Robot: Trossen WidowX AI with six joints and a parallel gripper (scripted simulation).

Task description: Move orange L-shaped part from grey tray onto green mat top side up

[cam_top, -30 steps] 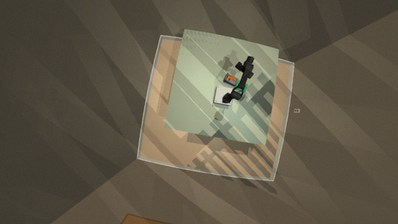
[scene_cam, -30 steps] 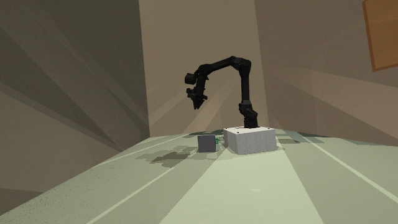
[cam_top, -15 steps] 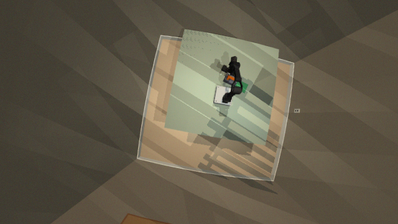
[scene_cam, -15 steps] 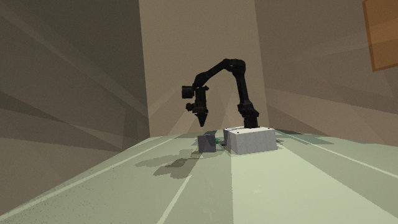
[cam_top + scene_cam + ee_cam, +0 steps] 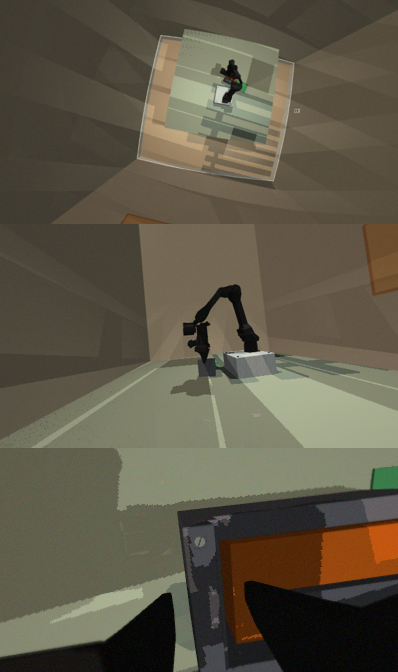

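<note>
My gripper tip is now 2 cm past the orange L-shaped part, 5 cm to the left of it and 2 cm above it.
</note>
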